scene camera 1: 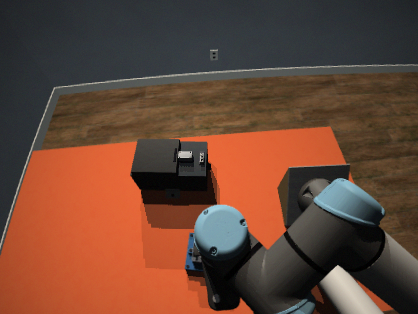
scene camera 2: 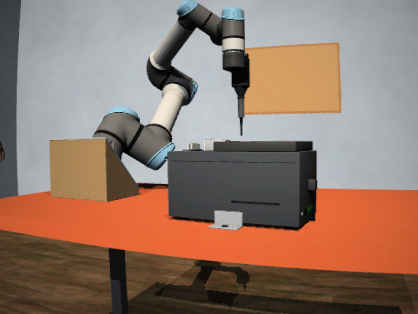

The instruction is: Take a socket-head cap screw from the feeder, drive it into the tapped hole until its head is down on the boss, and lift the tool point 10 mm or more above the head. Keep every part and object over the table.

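The screwdriver points straight down in the scene camera 2 view, its thin tip above the feeder's top line and seen against the wall. Whether a screw is on the tip is too small to tell. In the scene camera 1 view the wrist covers the tip. The dark feeder stands on the table, with a light block and a small pale fitting on top. The blue fixture with a grey part shows partly beside the wrist; the feeder hides it in scene camera 2. The tapped hole and boss are hidden.
The arm's wedge-shaped mount stands on the orange table, to the right of the feeder in scene camera 1. A small metal bracket sits at the feeder's foot. The arm reaches over the fixture.
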